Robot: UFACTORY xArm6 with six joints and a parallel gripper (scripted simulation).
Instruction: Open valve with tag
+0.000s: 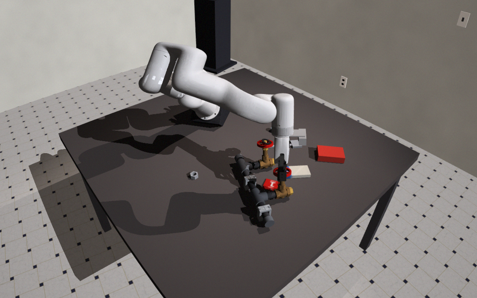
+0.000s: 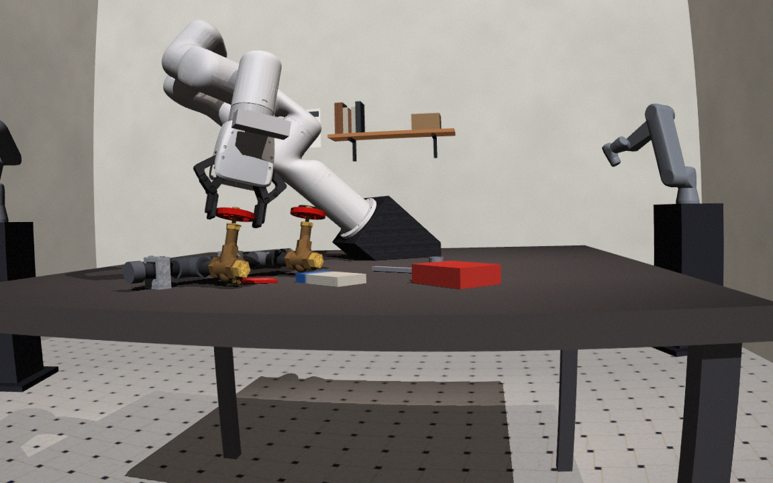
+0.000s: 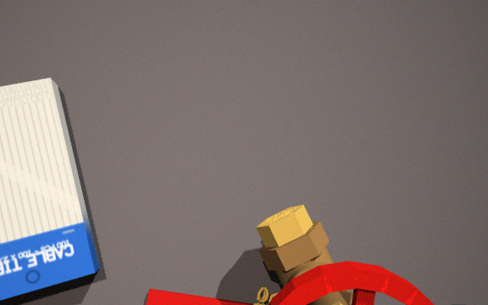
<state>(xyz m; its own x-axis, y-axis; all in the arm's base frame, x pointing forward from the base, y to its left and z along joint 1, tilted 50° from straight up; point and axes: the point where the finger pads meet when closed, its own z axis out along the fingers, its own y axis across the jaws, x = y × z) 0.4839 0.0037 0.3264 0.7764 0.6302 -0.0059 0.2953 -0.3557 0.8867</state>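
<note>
My hand is 11 cm above the red tag, 5 cm past it and 2 cm to the right of it. The rest, counted from my hand: grey nut: 33 cm behind, 11 cm to the right, 11 cm below; then cable-tie box: 15 cm to the left, 11 cm below; then grey flat tool: 31 cm to the left, 12 cm behind, 11 cm below.
</note>
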